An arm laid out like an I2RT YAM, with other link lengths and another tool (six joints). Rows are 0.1 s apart.
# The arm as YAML. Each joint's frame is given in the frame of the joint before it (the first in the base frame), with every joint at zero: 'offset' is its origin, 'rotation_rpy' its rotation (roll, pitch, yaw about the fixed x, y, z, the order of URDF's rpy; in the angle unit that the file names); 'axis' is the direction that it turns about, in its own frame. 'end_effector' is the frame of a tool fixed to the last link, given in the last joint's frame.
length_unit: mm
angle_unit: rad
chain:
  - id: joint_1
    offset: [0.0, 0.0, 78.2]
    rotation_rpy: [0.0, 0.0, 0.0]
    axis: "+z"
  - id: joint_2
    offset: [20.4, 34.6, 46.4]
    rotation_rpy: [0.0, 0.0, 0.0]
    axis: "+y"
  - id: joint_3
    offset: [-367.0, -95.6, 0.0]
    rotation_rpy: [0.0, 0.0, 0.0]
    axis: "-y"
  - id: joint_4
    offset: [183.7, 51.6, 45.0]
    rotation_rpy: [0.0, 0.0, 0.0]
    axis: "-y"
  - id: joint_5
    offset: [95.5, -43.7, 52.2]
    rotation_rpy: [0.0, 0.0, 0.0]
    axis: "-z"
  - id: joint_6
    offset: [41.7, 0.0, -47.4]
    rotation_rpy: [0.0, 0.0, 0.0]
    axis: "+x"
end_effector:
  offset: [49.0, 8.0, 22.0]
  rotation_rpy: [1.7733, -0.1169, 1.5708]
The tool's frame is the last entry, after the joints.
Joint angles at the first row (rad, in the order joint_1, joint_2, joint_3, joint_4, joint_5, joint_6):
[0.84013 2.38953 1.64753 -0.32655 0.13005 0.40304]
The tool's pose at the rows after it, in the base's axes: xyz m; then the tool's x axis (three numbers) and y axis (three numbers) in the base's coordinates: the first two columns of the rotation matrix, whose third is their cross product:
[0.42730 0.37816 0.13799 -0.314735 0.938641 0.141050 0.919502 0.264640 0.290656]
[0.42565 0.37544 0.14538 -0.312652 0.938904 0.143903 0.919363 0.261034 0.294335]
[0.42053 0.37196 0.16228 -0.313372 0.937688 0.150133 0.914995 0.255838 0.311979]
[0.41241 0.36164 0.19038 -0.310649 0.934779 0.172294 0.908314 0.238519 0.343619]
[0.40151 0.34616 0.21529 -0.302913 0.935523 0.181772 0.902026 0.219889 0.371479]
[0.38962 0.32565 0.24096 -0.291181 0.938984 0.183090 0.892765 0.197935 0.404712]
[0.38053 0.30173 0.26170 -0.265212 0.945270 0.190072 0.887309 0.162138 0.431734]
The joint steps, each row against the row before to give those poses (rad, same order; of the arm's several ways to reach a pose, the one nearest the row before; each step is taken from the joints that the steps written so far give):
[0.00046 -0.00704 -0.00425 -0.00169 -0.00005 -0.00012]
[-0.00090 -0.01872 -0.00726 -0.00681 0.00038 0.00181]
[0.00377 -0.04190 -0.01881 -0.00399 0.00609 0.00287]
[-0.00093 -0.07631 -0.04763 0.01179 0.00154 0.00668]
[-0.00181 -0.08194 -0.06375 0.01227 0.01210 0.00573]
[-0.00565 -0.09112 -0.06885 0.00951 0.02185 0.00114]
[-0.01569 -0.08329 -0.06550 0.01053 0.01803 0.00819]

